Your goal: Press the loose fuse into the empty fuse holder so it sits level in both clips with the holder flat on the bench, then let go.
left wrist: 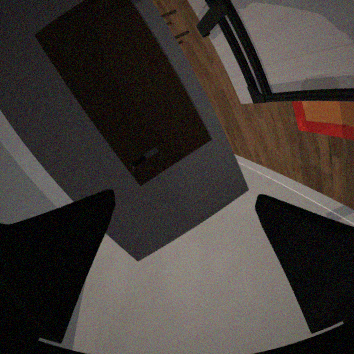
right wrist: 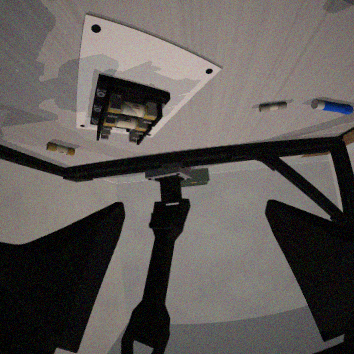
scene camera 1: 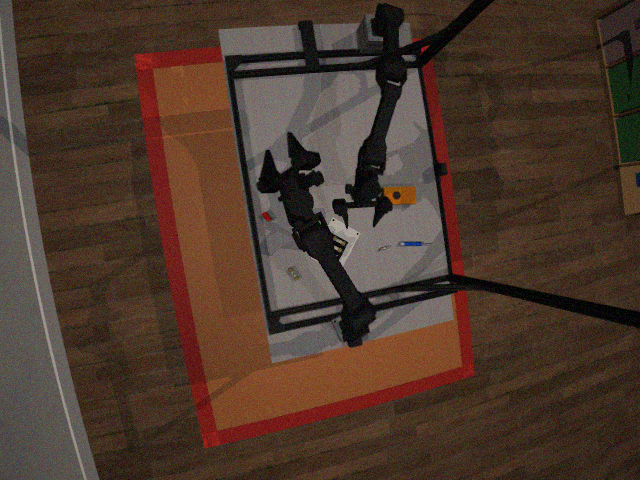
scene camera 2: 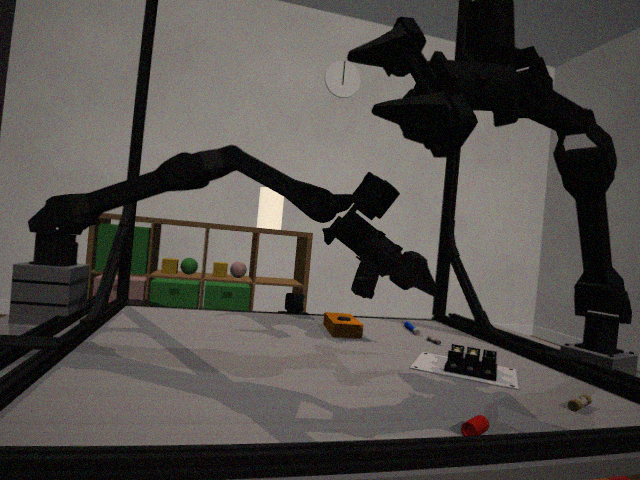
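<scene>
The loose fuse, pale with brassy ends, lies on the bench apart from the holder. The black fuse holder sits on a white plate that looks flat; two fuses sit in it and one pair of clips is empty. The left arm partly hides it in scene camera 1. My left gripper is open and empty, high above the bench, facing away from the holder. My right gripper is open and empty, above the bench near the plate.
A red cylinder lies near the bench edge. An orange block, a blue-handled tool and a small grey cylinder lie beyond the plate in scene camera 2. Black frame bars edge the bench.
</scene>
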